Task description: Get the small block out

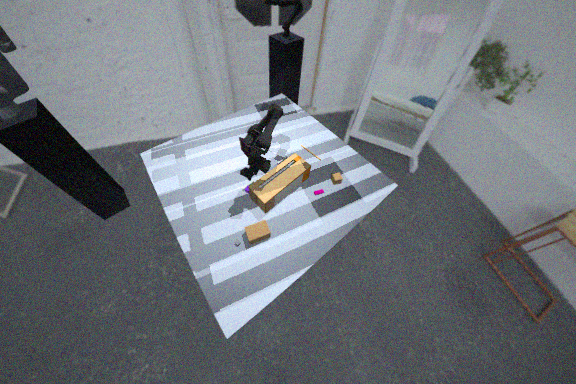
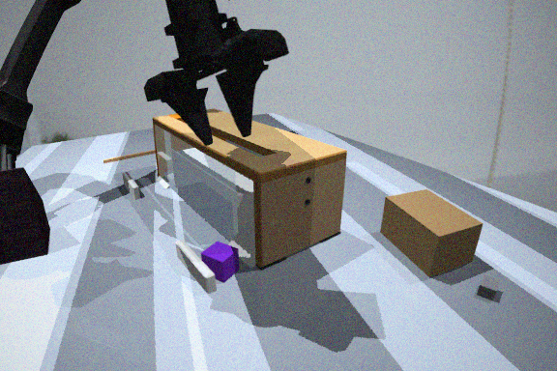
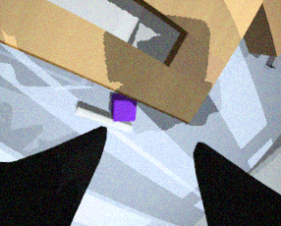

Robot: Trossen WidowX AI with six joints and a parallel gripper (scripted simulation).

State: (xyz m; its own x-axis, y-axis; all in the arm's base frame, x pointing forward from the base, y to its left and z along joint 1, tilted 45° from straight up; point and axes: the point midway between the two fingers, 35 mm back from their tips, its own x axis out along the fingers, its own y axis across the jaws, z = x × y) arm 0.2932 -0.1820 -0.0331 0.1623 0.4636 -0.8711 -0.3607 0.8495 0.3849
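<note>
The purple block is 30 mm behind my gripper tip, 20 mm to the right of it and 140 mm below it. Also, from my gripper tip: tan brick: 230 mm ahead, 140 mm to the right, 130 mm below; magenta piece: 260 mm ahead, 310 mm to the left, 150 mm below; dark chip: 200 mm ahead, 250 mm to the right, 150 mm below.
</note>
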